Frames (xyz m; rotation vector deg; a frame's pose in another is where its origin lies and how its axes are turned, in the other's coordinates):
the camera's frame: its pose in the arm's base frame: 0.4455 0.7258 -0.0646 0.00 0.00 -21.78
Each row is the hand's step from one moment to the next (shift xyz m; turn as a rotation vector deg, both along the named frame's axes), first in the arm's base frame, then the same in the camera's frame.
Working: the arm's base frame: its pose in the camera's frame: -0.1444 -0.8393 0.0646 0.00 0.00 21.78

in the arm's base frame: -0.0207 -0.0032 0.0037 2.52 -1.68 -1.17
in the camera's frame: -0.0180 -0.0107 0.0037 2.96 -0.63 -1.17
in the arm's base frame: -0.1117 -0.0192 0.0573 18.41 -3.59 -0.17
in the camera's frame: -0.0966 -0.0593 0.0573 18.43 3.50 -0.17
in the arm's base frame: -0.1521 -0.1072 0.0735 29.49 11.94 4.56
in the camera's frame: -0.1015 -0.1560 0.0735 22.95 22.03 4.56
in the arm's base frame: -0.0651 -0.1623 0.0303 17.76 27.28 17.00
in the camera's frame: -0.0002 -0.1749 0.0303 6.37 31.92 17.00
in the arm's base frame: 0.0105 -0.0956 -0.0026 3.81 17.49 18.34
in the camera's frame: 0.0452 -0.0849 -0.0026 -2.95 17.66 18.34
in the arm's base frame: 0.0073 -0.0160 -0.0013 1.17 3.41 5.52
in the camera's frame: 0.0127 -0.0121 -0.0013 -0.18 3.60 5.52
